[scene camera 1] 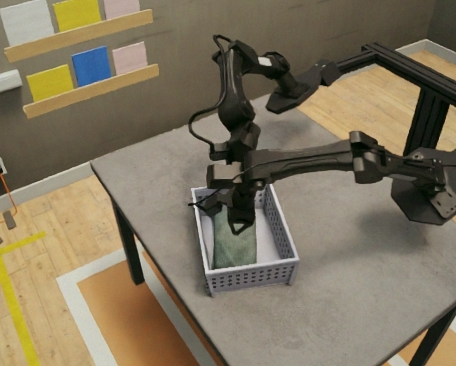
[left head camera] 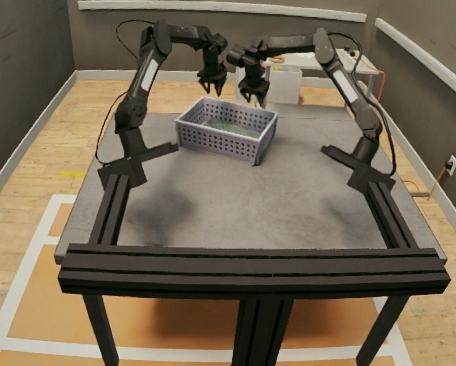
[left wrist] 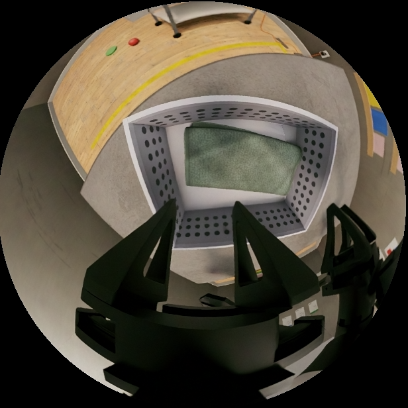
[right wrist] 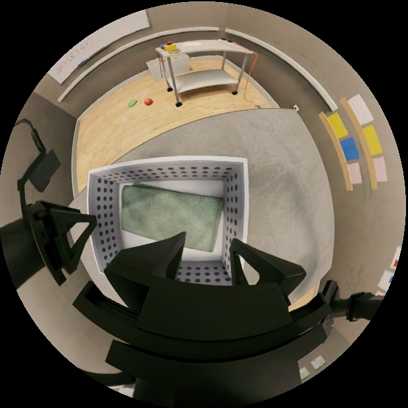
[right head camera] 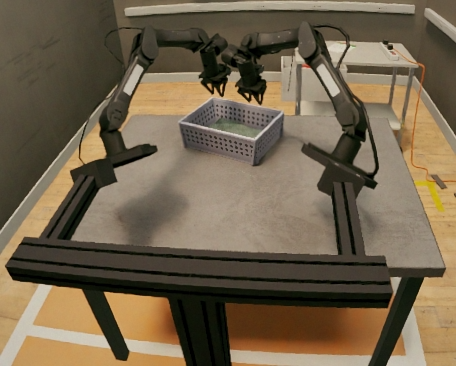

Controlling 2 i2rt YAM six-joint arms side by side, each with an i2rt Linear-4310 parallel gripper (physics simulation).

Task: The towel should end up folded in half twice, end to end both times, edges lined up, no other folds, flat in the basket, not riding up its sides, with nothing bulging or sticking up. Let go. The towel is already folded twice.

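The green towel (left head camera: 231, 128) (right head camera: 236, 129) (scene camera 1: 235, 247) (left wrist: 240, 162) (right wrist: 167, 215) lies as a folded rectangle on the floor of the lilac basket (left head camera: 215, 142) (right head camera: 216, 142) (scene camera 1: 252, 267) (left wrist: 225, 98) (right wrist: 170, 160). It looks flat, slightly askew to the walls. A thin strip of a lower layer shows past the top layer at the far edge in both wrist views. One end is close to a short wall; I cannot tell if it touches. My left gripper (left head camera: 212, 92) (right head camera: 217, 93) (left wrist: 204, 204) and right gripper (left head camera: 254, 103) (right head camera: 254, 101) (right wrist: 207, 240) are partly open and empty above the basket.
The basket stands on the grey table (left head camera: 225, 200) (right head camera: 225, 200) (scene camera 1: 325, 310), near its far edge in the head views. The two grippers hang close together. A white cart (right wrist: 200, 79) stands beyond the table. Black frame beams (left head camera: 250, 270) (right head camera: 200, 272) run along the near side.
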